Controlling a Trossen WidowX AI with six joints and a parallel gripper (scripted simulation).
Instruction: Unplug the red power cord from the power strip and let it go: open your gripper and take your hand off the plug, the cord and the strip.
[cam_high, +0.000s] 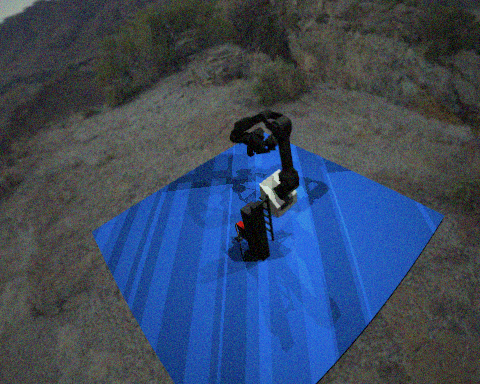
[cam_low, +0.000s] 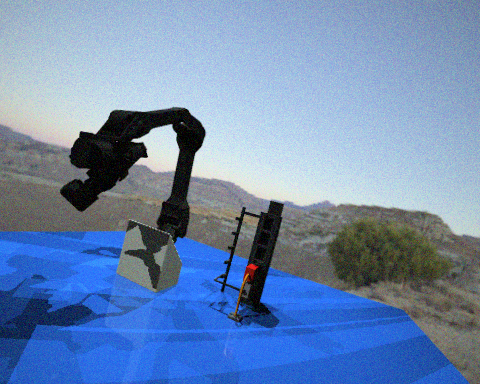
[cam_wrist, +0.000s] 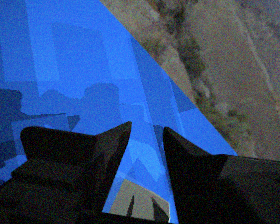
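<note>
Right now the red plug is 410 mm ahead of my gripper tip, 220 mm to the left of it and 70 mm below it.
</note>
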